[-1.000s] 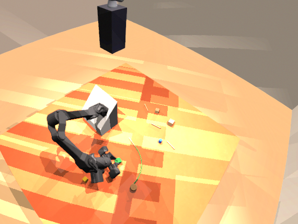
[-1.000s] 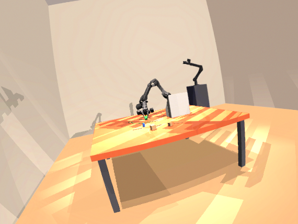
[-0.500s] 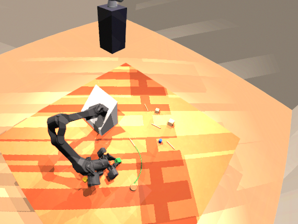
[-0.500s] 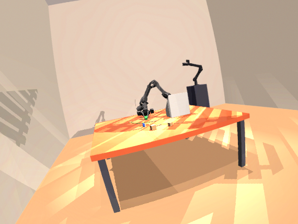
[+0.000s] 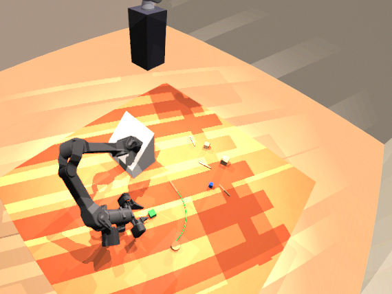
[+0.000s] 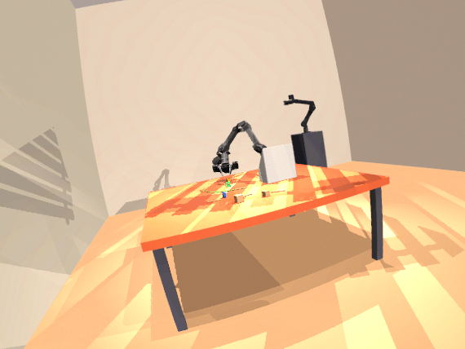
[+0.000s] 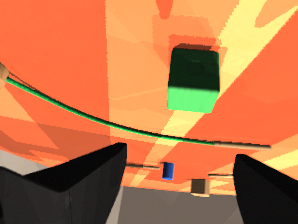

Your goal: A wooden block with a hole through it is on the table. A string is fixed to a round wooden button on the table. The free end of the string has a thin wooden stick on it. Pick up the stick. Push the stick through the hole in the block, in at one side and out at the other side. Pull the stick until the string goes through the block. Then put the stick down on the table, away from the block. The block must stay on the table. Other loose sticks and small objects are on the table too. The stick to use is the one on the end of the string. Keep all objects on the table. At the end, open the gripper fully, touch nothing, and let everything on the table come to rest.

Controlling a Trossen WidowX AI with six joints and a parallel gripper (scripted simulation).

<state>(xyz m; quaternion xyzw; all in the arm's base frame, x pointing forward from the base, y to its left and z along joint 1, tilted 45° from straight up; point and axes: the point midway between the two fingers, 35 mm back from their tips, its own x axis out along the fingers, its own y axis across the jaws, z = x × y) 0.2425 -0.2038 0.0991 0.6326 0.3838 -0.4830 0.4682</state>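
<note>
Now: the green block 6 cm below my gripper tip and 3 cm to the left of it. Round my gripper tip: yellow cube 16 cm to the right, 6 cm below, 5 cm behind; thin wooden stick 21 cm to the left, 7 cm below; round wooden button 18 cm ahead, 7 cm below, 1 cm to the right.
</note>
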